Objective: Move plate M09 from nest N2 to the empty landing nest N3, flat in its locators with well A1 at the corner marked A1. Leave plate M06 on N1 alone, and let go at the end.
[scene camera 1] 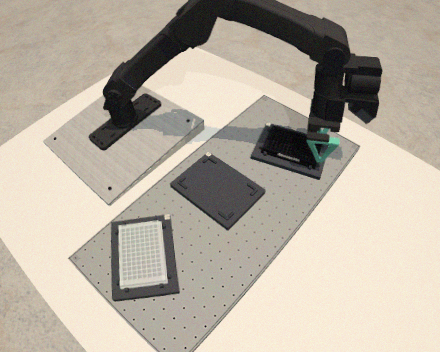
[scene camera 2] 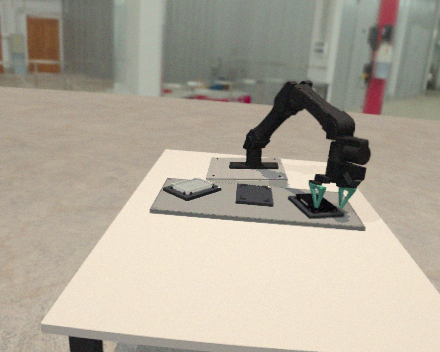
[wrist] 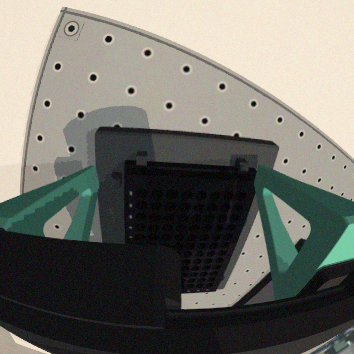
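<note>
A black well plate (scene camera 1: 285, 145) (scene camera 2: 308, 202) (wrist: 185, 215) sits on a dark nest (scene camera 1: 280, 164) (wrist: 185, 142) at the right end of the board. My gripper (scene camera 1: 318, 159) (scene camera 2: 330, 207) (wrist: 176, 173) is wide open, with its green fingers low over this nest. In the wrist view the right fingertip is close to the plate's upper right corner, and the left one is further out, by the nest's left edge. The empty nest (scene camera 1: 217, 190) (scene camera 2: 255, 194) lies mid-board, with a pale corner tag (scene camera 1: 208, 155). A white plate (scene camera 1: 142, 255) (scene camera 2: 192, 187) sits on the left nest. I cannot read plate names or A1 marks.
The perforated grey board (scene camera 1: 210, 300) (scene camera 2: 225, 214) carries all three nests on a cream table (scene camera 1: 360, 260) (scene camera 2: 210, 280). The arm's base plate (scene camera 1: 150, 102) (scene camera 2: 235, 165) stands on a light slab (scene camera 1: 85, 145) (scene camera 2: 215, 170) behind the board.
</note>
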